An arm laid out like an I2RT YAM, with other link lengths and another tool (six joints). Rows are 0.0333 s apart.
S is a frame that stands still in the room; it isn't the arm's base.
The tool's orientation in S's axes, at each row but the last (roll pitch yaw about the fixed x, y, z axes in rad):
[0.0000, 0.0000, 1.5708]
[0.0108, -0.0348, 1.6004]
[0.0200, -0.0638, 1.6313]
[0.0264, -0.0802, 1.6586]
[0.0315, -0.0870, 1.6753]
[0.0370, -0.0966, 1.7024]
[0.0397, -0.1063, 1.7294]
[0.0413, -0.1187, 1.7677]
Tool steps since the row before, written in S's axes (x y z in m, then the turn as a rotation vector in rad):
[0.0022, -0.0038, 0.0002, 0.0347, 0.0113, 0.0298]
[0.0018, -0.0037, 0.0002, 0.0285, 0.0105, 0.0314]
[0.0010, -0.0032, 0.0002, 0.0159, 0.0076, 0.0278]
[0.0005, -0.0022, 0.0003, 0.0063, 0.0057, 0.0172]
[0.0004, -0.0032, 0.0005, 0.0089, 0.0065, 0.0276]
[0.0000, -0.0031, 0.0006, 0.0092, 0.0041, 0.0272]
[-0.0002, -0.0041, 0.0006, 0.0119, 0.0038, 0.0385]
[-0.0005, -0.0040, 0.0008, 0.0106, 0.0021, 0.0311]
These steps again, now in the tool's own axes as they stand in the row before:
[-0.0038, -0.0022, 0.0002, 0.0113, -0.0347, 0.0298]
[-0.0037, -0.0017, 0.0003, 0.0107, -0.0285, 0.0314]
[-0.0032, -0.0008, 0.0004, 0.0084, -0.0158, 0.0276]
[-0.0022, -0.0003, 0.0005, 0.0065, -0.0063, 0.0169]
[-0.0032, 0.0000, 0.0008, 0.0079, -0.0087, 0.0273]
[-0.0030, 0.0004, 0.0009, 0.0055, -0.0087, 0.0271]
[-0.0039, 0.0009, 0.0010, 0.0059, -0.0108, 0.0385]
[-0.0037, 0.0013, 0.0012, 0.0037, -0.0095, 0.0313]

